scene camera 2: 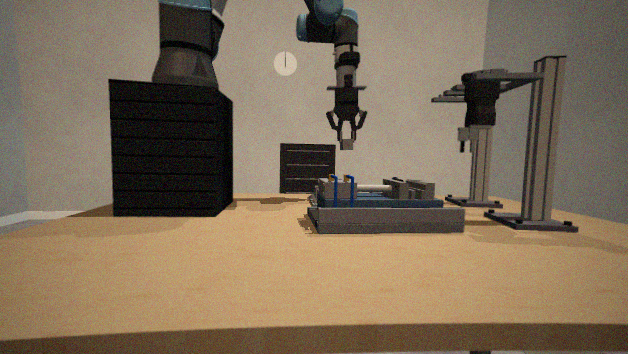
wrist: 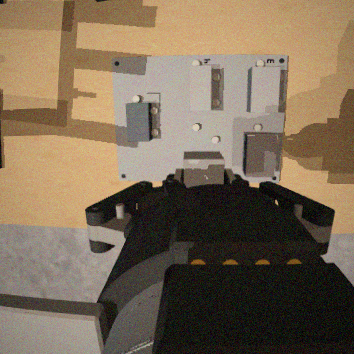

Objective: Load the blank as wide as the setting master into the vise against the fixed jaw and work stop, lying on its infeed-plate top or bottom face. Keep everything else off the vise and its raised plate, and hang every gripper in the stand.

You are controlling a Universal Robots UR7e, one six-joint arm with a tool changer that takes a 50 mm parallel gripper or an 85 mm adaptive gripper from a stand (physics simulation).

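Frame: origin at the arm's base, x ahead, y left, z up, level; metres.
Seen in the pictures: hand at its tool point: (scene camera 2: 346,83); arm's base at its link origin: (scene camera 2: 186,90).
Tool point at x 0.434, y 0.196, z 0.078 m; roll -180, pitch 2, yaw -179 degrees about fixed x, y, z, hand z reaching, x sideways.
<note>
Offsets run from my tool point to a thing's top centre. "pt": to the spot under its first point.
My gripper (scene camera 2: 346,137) (wrist: 204,176) is shut on a grey block @[0.008 m ahead, 0.009 m left, 0.177 m down] (scene camera 2: 346,144) (wrist: 204,167), held in the air above the table and beyond the vise. In the wrist view, the grey infeed plate @[0.018 m ahead, 0.037 m right, 0.374 m down] (wrist: 172,70) carries a dark grey block @[0.104 m ahead, 0.037 m right, 0.349 m down] (wrist: 138,122) at left, a light block @[0.015 m ahead, 0.083 m right, 0.338 m down] (wrist: 200,89) at upper middle, another light block @[0.071 m back, 0.083 m right, 0.338 m down] (wrist: 266,90) at upper right and a shaded brown-grey block @[0.072 m back, 0.007 m left, 0.338 m down] (wrist: 262,154) at lower right. I cannot tell which is the setting master. The vise @[pt 0.083 m back, 0.369 m right, 0.302 m down] (scene camera 2: 332,189) is on its raised plate @[pt 0.028 m ahead, 0.416 m right, 0.356 m down] (scene camera 2: 390,220); no block is discernible between its jaws.
The gripper stand (scene camera 2: 544,140) is at the right, with another gripper (scene camera 2: 481,102) hanging in it. The black robot pedestal (scene camera 2: 167,150) is at the left. Two blue hooked rods rise at the vise's near left side. A dark drawer cabinet (scene camera 2: 307,168) is behind the table.
</note>
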